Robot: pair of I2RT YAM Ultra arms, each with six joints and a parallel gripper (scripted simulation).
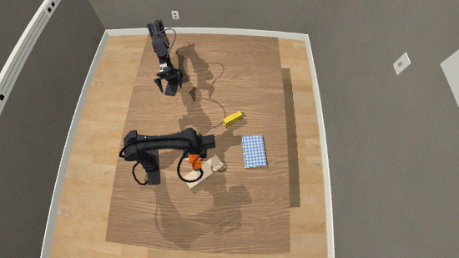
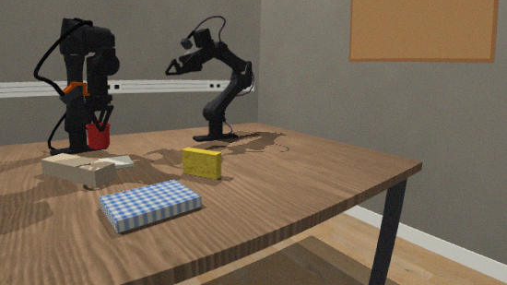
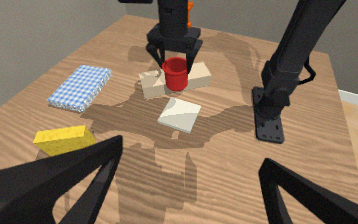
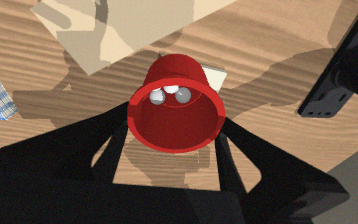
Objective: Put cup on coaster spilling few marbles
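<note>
Right now my right hand is 12 cm above the square coaster, 4 cm to the right of it and 3 cm past it. Also, from my right hand: beige block (11 cm below, 7 cm to the right, 4 cm ahead); then red cup (3 cm below).
</note>
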